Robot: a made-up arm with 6 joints. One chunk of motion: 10 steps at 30 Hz.
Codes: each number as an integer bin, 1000 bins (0 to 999) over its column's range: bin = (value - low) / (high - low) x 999, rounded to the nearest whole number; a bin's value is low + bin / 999 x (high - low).
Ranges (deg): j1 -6..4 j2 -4..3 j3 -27..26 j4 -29..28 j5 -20..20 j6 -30..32
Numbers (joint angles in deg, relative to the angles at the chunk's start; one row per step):
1: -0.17 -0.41 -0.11 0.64 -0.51 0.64
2: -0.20 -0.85 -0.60 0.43 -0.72 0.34
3: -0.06 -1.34 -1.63 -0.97 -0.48 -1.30
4: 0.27 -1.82 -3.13 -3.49 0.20 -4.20
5: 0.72 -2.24 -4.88 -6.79 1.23 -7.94
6: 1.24 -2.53 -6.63 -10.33 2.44 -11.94
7: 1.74 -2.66 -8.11 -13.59 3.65 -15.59
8: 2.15 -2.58 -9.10 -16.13 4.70 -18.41
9: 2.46 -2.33 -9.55 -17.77 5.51 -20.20
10: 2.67 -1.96 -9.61 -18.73 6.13 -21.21
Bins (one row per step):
1: 582 512 507 519 487 494
2: 579 450 498 516 482 489
3: 593 380 478 491 488 462
4: 626 311 450 447 504 416
5: 671 251 417 389 530 355
6: 723 210 384 327 560 291
7: 773 191 356 270 591 232
8: 814 203 337 226 617 187
9: 845 238 329 197 637 158
10: 866 291 328 180 653 142

